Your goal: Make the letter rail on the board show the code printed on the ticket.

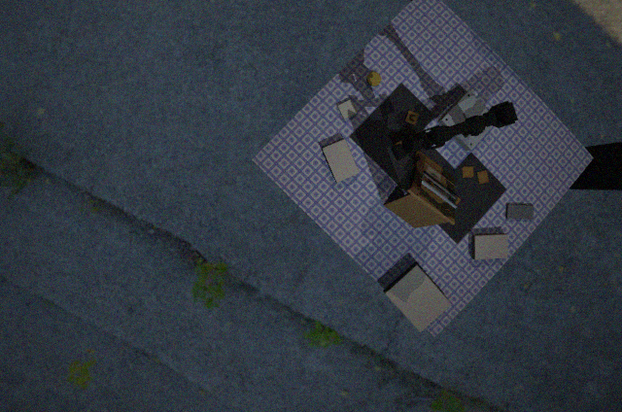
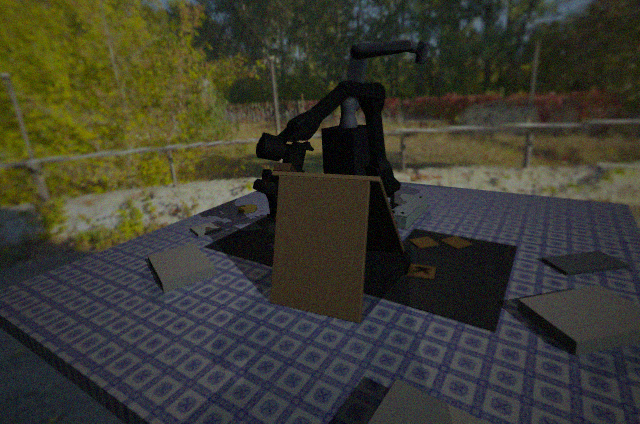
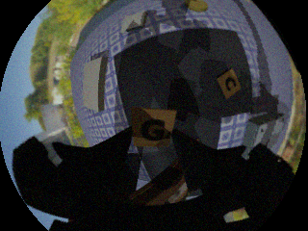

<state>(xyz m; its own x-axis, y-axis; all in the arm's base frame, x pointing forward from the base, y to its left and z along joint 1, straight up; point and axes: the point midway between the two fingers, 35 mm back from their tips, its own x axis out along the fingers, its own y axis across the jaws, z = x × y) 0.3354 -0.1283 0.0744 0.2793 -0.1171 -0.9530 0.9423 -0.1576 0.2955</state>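
Right now my gripper tip is 18 cm to the right of the letter tile marked f, 8 cm below it and 2 cm short of it. Also, from my gripper tip: letter tile marked g (right at my gripper tip); then orange tile marked c (18 cm behind, 8 cm to the right, 8 cm below); then dark mat (15 cm to the left, 14 cm behind, 9 cm below).
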